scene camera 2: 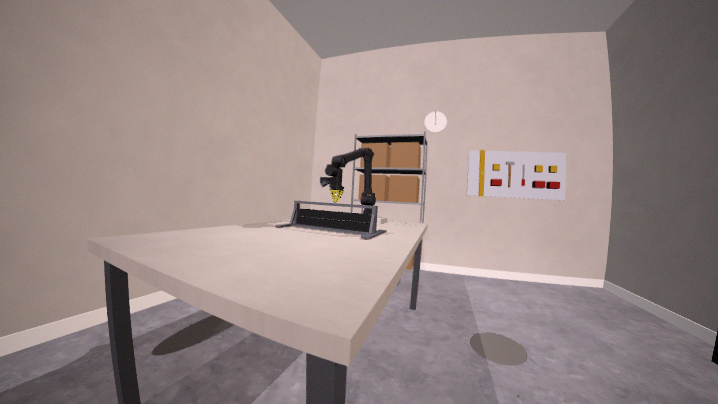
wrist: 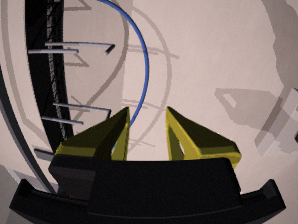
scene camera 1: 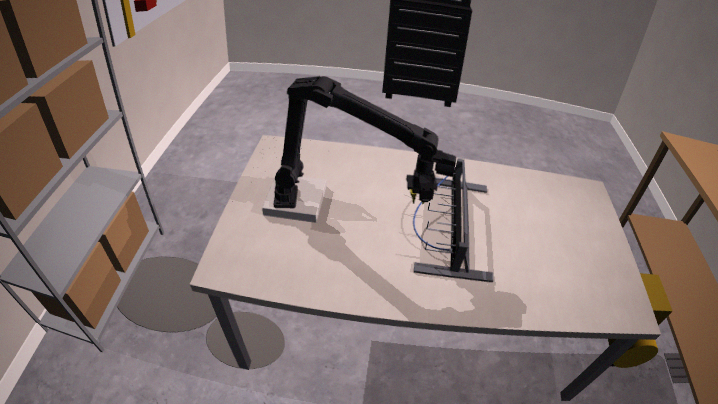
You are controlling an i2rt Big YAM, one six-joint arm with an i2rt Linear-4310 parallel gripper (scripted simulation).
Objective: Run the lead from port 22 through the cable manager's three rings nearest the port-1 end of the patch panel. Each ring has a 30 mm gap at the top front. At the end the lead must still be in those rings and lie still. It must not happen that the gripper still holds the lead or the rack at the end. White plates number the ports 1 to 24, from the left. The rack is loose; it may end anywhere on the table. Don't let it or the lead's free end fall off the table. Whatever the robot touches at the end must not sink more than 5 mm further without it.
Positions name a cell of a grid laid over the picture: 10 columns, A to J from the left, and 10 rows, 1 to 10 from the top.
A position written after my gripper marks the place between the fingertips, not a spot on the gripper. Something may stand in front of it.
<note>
I see my gripper (wrist: E6) and a dark rack (scene camera 2: F6).
</note>
